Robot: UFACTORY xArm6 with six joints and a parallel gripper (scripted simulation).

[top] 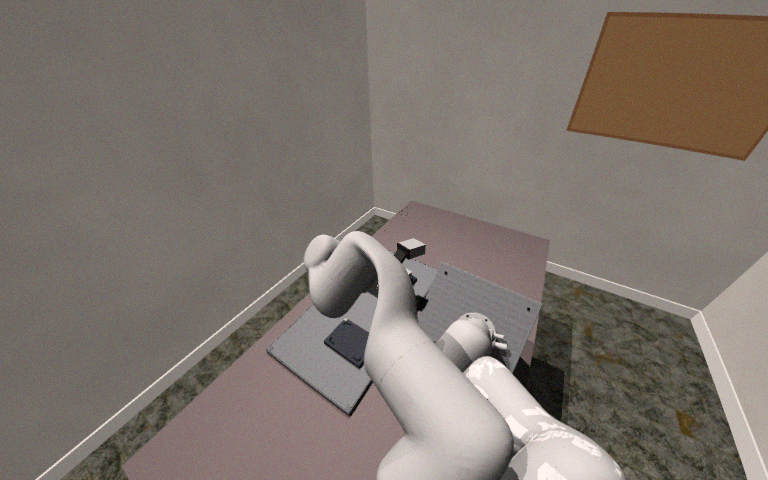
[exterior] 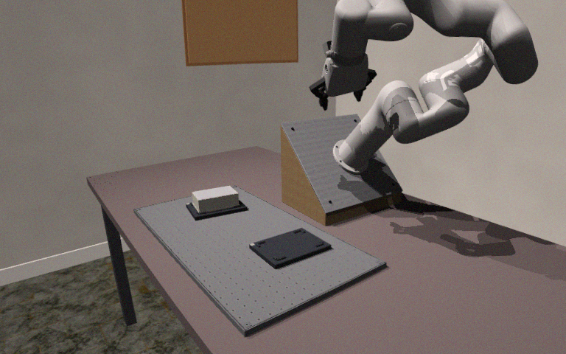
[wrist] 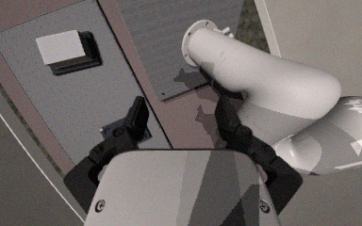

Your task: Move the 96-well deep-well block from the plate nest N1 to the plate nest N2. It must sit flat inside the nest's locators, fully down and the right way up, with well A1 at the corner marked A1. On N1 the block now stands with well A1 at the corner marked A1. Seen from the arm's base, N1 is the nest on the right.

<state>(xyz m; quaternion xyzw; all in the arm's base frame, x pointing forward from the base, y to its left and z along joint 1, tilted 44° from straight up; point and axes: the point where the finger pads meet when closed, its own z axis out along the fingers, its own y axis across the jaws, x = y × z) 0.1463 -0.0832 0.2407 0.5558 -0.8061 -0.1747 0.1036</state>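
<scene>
My gripper is now 330 mm to the left of the white deep-well block, 310 mm above it and 190 mm short of it.
</scene>
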